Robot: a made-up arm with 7 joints. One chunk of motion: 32 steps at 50 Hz.
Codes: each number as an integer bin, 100 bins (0 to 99) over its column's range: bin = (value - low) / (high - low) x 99, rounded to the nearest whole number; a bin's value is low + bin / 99 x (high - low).
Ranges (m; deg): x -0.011..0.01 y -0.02..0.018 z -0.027..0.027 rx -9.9..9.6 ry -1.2..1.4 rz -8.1..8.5
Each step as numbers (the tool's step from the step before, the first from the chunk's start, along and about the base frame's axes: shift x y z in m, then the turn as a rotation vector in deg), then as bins.
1 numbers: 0.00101 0.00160 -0.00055 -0.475 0.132 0.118
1 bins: 57 56 48 48 51 49
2 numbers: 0.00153 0.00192 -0.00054 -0.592 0.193 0.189
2 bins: 59 57 49 47 53 49
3 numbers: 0.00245 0.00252 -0.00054 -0.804 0.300 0.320
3 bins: 63 59 49 46 57 50
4 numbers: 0.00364 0.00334 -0.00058 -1.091 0.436 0.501
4 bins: 69 61 48 45 62 51
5 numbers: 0.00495 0.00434 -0.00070 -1.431 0.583 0.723
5 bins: 75 63 48 43 68 53
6 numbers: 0.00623 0.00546 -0.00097 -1.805 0.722 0.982
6 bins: 81 66 48 41 73 54
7 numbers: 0.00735 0.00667 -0.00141 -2.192 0.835 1.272
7 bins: 87 69 47 39 77 56
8 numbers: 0.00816 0.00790 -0.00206 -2.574 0.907 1.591
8 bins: 90 73 46 37 80 58
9 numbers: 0.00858 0.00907 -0.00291 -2.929 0.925 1.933
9 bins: 92 76 44 35 81 60
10 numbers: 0.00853 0.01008 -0.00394 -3.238 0.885 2.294
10 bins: 92 78 42 34 79 62
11 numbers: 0.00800 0.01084 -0.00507 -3.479 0.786 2.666
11 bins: 90 80 40 33 76 64
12 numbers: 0.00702 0.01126 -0.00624 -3.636 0.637 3.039
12 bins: 85 81 38 32 70 66
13 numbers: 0.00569 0.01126 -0.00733 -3.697 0.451 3.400
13 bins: 79 81 36 31 63 69
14 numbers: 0.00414 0.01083 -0.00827 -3.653 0.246 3.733
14 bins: 71 80 34 32 55 71
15 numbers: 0.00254 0.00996 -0.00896 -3.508 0.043 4.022
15 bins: 64 78 33 32 47 72
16 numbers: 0.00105 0.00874 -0.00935 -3.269 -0.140 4.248
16 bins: 57 75 32 34 40 74
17 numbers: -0.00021 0.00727 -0.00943 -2.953 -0.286 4.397
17 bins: 51 71 32 35 35 75
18 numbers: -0.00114 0.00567 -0.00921 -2.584 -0.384 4.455
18 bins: 46 67 33 37 31 75
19 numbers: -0.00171 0.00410 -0.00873 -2.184 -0.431 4.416
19 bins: 44 63 33 39 29 75
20 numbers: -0.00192 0.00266 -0.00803 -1.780 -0.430 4.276
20 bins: 43 59 35 41 29 74
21 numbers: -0.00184 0.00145 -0.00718 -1.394 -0.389 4.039
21 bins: 43 56 36 43 31 72
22 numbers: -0.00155 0.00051 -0.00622 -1.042 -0.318 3.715
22 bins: 45 53 38 45 34 70
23 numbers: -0.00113 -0.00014 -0.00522 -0.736 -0.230 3.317
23 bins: 47 52 40 47 37 68
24 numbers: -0.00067 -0.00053 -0.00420 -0.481 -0.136 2.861
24 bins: 49 51 42 48 41 65
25 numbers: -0.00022 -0.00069 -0.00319 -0.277 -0.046 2.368
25 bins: 51 50 44 49 44 62
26 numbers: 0.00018 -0.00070 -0.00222 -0.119 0.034 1.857
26 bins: 53 50 45 50 47 59
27 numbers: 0.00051 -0.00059 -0.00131 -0.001 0.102 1.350
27 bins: 54 51 47 50 50 56
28 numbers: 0.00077 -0.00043 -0.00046 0.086 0.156 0.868
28 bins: 55 51 49 51 52 53
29 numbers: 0.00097 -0.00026 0.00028 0.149 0.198 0.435
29 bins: 56 51 50 51 53 51
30 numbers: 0.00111 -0.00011 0.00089 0.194 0.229 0.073
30 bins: 57 52 51 51 54 49
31 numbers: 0.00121 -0.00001 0.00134 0.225 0.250 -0.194
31 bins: 58 52 52 51 55 47
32 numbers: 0.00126 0.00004 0.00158 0.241 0.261 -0.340
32 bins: 58 52 52 51 56 46
